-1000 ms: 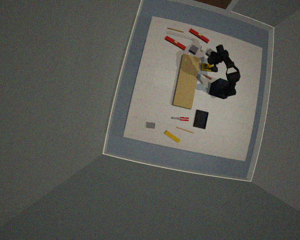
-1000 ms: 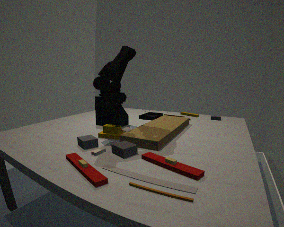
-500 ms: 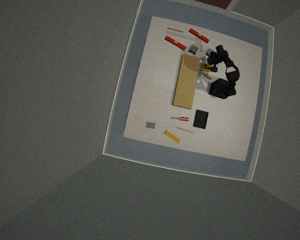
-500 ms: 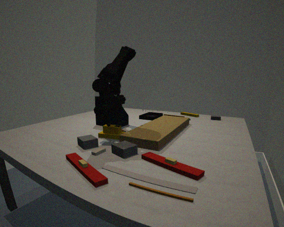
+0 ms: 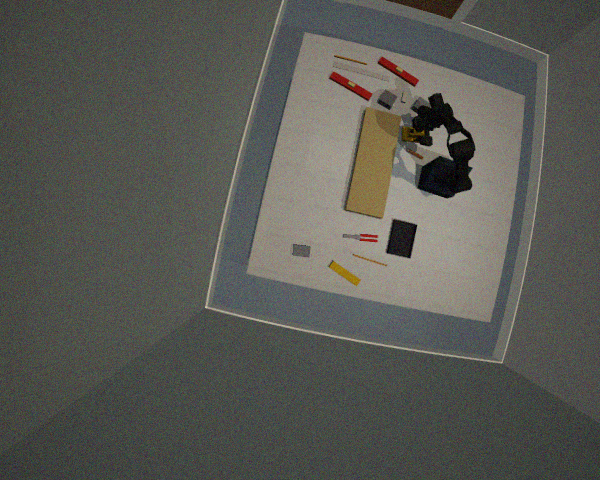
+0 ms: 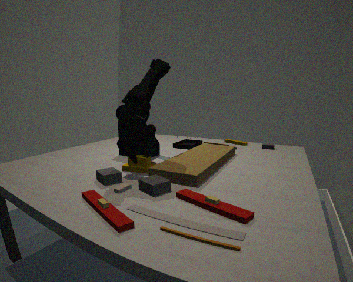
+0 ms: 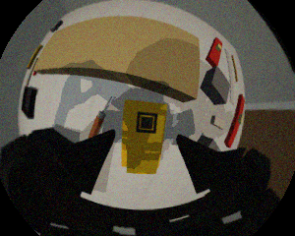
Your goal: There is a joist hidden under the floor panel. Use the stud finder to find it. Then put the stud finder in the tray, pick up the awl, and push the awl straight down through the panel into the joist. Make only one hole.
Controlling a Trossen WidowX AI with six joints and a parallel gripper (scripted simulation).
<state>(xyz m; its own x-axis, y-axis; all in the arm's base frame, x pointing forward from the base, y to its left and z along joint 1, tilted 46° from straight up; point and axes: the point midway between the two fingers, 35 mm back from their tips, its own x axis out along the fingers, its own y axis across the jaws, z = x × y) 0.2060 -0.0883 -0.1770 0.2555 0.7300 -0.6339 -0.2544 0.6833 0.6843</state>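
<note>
Now: the yellow stud finder right at my gripper tip. The rest, counted from my gripper tip: awl: 10 mm behind, 90 mm to the left, 30 mm below; then pale ruler: 330 mm ahead, 260 mm to the right, 40 mm below; then black tray: 80 mm behind, 520 mm to the left, 30 mm below.
</note>
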